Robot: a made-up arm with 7 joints.
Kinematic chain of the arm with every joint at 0, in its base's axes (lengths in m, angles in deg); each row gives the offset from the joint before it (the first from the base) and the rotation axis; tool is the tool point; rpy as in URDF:
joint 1: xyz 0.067 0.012 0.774 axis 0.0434 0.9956 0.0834
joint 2: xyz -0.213 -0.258 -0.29 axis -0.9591 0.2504 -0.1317
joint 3: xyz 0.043 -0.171 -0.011 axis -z
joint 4: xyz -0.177 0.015 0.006 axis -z
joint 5: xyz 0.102 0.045 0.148 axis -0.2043 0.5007 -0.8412
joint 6: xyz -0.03 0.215 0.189 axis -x
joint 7: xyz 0 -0.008 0.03 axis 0.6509 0.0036 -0.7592
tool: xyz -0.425 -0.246 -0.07 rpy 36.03 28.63 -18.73
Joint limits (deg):
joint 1: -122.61..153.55
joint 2: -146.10..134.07
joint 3: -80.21..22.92
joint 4: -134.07..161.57
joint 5: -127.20..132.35
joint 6: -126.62..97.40
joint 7: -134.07..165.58
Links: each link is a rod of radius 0.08 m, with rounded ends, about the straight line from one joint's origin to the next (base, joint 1, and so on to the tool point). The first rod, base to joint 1, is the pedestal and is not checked.
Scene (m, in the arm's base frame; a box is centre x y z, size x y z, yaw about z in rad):
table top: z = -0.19
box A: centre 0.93 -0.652 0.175 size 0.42 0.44 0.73 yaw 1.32
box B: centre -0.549 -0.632 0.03 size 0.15 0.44 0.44 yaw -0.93
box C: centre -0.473 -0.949 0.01 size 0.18 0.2 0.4 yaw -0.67
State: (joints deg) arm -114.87 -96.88 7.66 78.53 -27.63 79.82 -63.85
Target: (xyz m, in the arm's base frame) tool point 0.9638 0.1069 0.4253
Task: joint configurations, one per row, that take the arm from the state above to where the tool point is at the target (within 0.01 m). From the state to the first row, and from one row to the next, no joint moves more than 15 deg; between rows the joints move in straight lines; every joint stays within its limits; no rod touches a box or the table.
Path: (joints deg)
1: -116.16 -105.08 -1.28 70.88 -14.37 77.56 -68.92
2: -117.45 -113.29 -10.22 63.24 -1.11 75.30 -73.99
3: -118.74 -121.49 -19.16 55.59 12.15 73.04 -79.07
4: -120.03 -129.69 -28.10 47.94 25.41 70.77 -84.14
5: -121.32 -137.90 -37.04 40.29 38.67 68.51 -89.21
6: -122.61 -146.10 -45.98 32.65 51.93 66.25 -94.28
7: -109.50 -146.10 -34.49 44.09 46.96 71.44 -100.86
8: -96.39 -146.10 -23.01 55.53 41.98 76.63 -107.43
9: -83.28 -146.10 -11.53 66.97 37.01 81.83 -114.01
10: -70.18 -146.10 -0.05 78.41 32.04 87.02 -120.59
11: -57.07 -146.10 11.44 89.85 27.07 92.21 -127.16
12: -43.96 -146.10 22.92 101.29 22.09 97.40 -133.74

